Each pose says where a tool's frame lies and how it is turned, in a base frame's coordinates. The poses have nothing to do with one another.
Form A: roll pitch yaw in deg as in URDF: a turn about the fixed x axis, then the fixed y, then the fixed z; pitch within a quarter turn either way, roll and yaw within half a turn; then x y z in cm.
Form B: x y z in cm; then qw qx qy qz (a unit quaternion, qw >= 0). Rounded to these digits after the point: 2 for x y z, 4 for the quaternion.
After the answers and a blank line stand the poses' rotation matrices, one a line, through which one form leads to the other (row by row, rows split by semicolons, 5 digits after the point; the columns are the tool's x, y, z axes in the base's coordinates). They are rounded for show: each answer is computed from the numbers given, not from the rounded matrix.
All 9 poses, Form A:
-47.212 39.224 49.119 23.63 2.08 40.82
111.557 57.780 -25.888 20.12 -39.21 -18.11
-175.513 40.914 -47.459 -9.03 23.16 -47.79
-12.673 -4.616 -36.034 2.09 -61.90 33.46
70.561 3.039 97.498 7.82 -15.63 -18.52
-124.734 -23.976 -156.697 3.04 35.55 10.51
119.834 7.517 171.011 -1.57 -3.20 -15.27
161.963 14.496 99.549 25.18 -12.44 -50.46
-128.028 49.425 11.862 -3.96 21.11 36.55
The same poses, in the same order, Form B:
23.63 2.08 40.82 0.7292 -0.4709 0.1230 0.4810
20.12 -39.21 -18.11 0.3904 0.7664 0.1026 -0.4996
-9.03 23.16 -47.79 0.1741 -0.8516 0.3893 0.3050
2.09 -61.90 33.46 0.9430 -0.1173 -0.0040 -0.3114
7.82 -15.63 -18.52 0.5496 0.3644 0.4484 0.6034
3.04 35.55 10.51 0.0886 0.2694 -0.8293 0.4815
-1.57 -3.20 -15.27 0.0957 0.0349 0.8634 0.4942
25.18 -12.44 -50.46 0.1956 0.6176 0.7608 0.0383
-3.96 21.11 36.55 0.3571 -0.8311 0.0978 0.4149

0.50702 -0.81732 -0.27372; 0.58571 0.09372 0.80508; -0.63235 -0.56852 0.52623
0.47967 0.54745 -0.68573; -0.23279 -0.67410 -0.70100; -0.84601 0.49588 -0.19590
0.51094 -0.76918 -0.38381; -0.55679 -0.63629 0.53396; -0.65493 -0.05912 -0.75338
0.80605 0.58821 0.06556; -0.58636 0.77858 0.22360; 0.08048 -0.21867 0.97247
-0.13031 -0.33648 0.93263; 0.99006 0.00614 0.14055; -0.05302 0.94167 0.33234
-0.83918 -0.53210 0.11246; -0.36146 0.39118 -0.84636; 0.40635 -0.75090 -0.52061
-0.97923 -0.03436 0.19982; 0.15490 0.50911 0.84665; -0.13082 0.86002 -0.49321
-0.16061 0.92482 0.34482; 0.95475 0.23417 -0.18335; -0.25031 0.29977 -0.92059
0.63655 -0.45890 -0.61985; 0.13370 -0.72588 0.67471; -0.75956 -0.51236 -0.40070

